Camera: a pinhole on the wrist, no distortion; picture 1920 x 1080 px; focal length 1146.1 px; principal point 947.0 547.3 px. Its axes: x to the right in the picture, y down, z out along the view. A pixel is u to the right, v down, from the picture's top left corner.
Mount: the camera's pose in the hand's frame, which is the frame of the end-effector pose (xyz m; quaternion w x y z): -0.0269 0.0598 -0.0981 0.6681 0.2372 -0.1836 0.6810
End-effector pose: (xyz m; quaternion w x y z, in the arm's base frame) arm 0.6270 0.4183 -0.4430 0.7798 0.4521 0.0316 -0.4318
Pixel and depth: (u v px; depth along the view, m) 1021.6 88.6 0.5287
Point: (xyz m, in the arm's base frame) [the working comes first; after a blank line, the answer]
In the camera's frame: 0.0344 -0.2116 0.5287

0.5089 -0.0210 -0.4790
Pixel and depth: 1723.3 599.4 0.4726
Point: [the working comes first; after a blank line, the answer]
In the camera's frame: 0.3201 0.0215 0.4726

0.4976 0.0903 -0.1232
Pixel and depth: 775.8 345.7 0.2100
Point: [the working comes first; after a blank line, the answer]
In the camera's frame: -0.0314 -0.0369 0.2100

0.5663 0.3438 -0.4794
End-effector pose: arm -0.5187 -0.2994 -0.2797 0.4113 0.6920 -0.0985 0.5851
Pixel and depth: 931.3 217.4 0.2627
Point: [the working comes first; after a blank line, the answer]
In the camera's frame: -0.0036 -0.0756 0.2627

-0.3630 -0.2939 -0.2562
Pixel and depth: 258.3 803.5 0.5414
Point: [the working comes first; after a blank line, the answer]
In the camera's frame: -0.3253 0.1210 0.5414

-0.1063 -0.1183 -0.6072
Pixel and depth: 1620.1 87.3 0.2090
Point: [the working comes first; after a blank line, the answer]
In the camera's frame: 0.1227 -0.0839 0.2090

-0.4250 -0.3974 -0.1903
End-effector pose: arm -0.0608 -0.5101 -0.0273 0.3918 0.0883 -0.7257 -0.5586
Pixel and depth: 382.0 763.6 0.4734
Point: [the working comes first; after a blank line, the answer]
In the camera's frame: -0.2334 0.0893 0.4734

-0.2406 -0.4890 -0.4320
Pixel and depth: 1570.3 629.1 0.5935
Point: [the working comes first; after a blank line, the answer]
In the camera's frame: 0.3228 0.0424 0.5935

-0.4340 -0.0763 -0.0882
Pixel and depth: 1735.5 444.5 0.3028
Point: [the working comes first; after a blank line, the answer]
In the camera's frame: 0.2083 -0.0272 0.3028

-0.2369 -0.3044 0.0193
